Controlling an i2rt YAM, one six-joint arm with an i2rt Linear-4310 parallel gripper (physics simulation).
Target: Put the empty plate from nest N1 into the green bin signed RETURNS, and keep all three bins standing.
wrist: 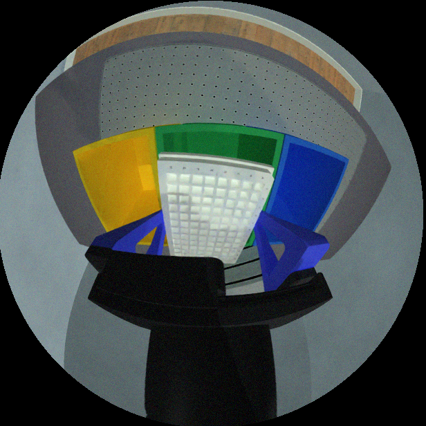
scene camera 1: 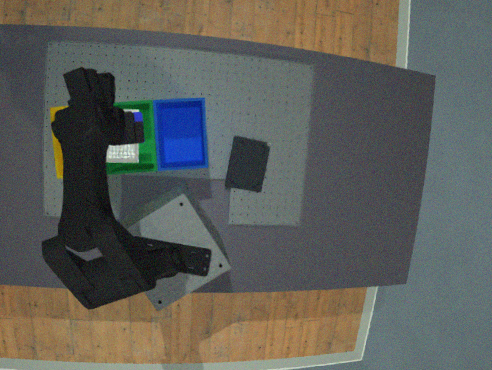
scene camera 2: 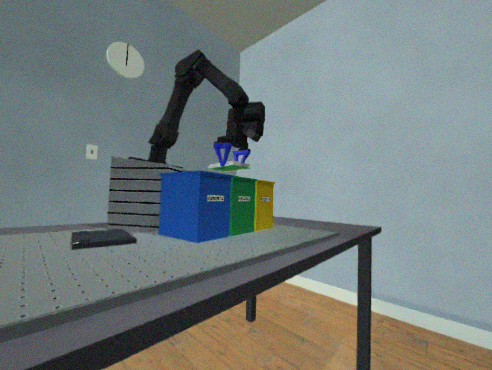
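The white plate, with a grid of wells, is roughly level between the blue fingers. My gripper is shut on its sides and holds it a little above the rims, over the green bin. In the wrist view, the far part of the bin's opening shows beyond the plate. The arm hides part of this bin in the first scene view. The green bin stands upright between the upright yellow bin and blue bin. Its sign is too blurred to read.
The bins stand side by side on a perforated grey board. A flat dark block lies beyond the blue bin. The arm stands on a grey pedestal close to the bins.
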